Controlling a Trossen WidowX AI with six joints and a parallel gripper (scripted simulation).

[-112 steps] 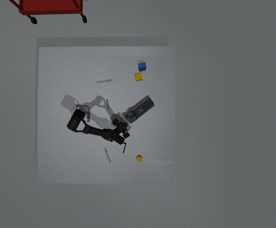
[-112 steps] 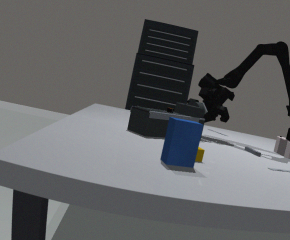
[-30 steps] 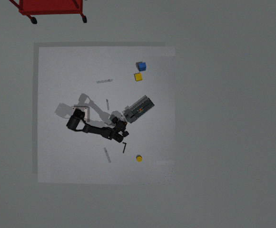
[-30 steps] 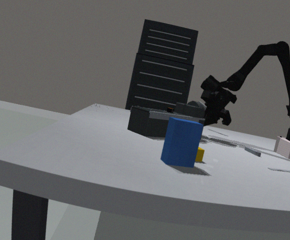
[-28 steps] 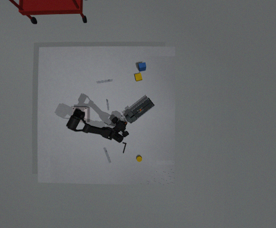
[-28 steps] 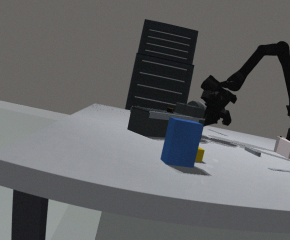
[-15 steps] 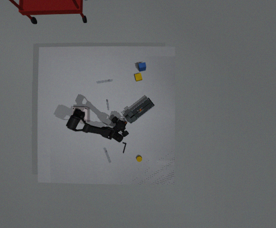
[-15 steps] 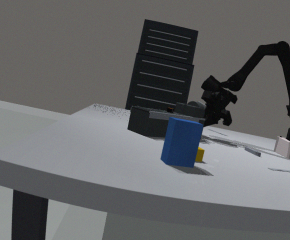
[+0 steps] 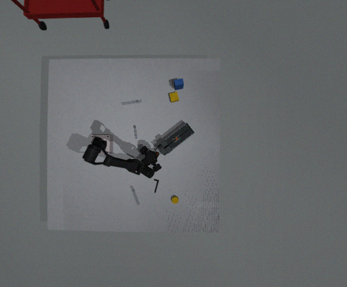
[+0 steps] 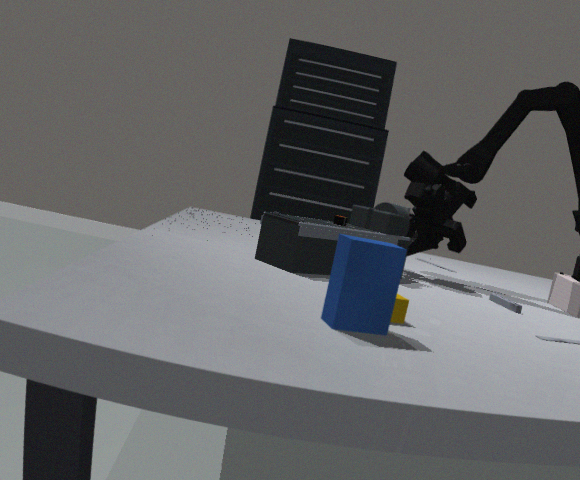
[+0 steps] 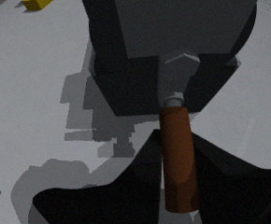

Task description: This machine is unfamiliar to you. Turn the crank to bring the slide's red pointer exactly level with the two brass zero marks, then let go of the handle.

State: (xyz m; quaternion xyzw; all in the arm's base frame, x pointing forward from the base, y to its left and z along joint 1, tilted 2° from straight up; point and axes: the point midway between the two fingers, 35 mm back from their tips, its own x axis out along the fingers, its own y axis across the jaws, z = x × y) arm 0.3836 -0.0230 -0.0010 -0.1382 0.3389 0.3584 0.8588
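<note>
My gripper tip is now 120 mm to the right of the red pointer, 120 mm short of it and 50 mm below it. From my gripper tip the other things lie so: brown crank handle: 20 mm above, 10 mm to the right, 10 mm behind; then black hex key: 220 mm to the right, 30 mm below, 10 mm ahead; then yellow block: 420 mm to the left, 60 mm ahead, 20 mm below.
</note>
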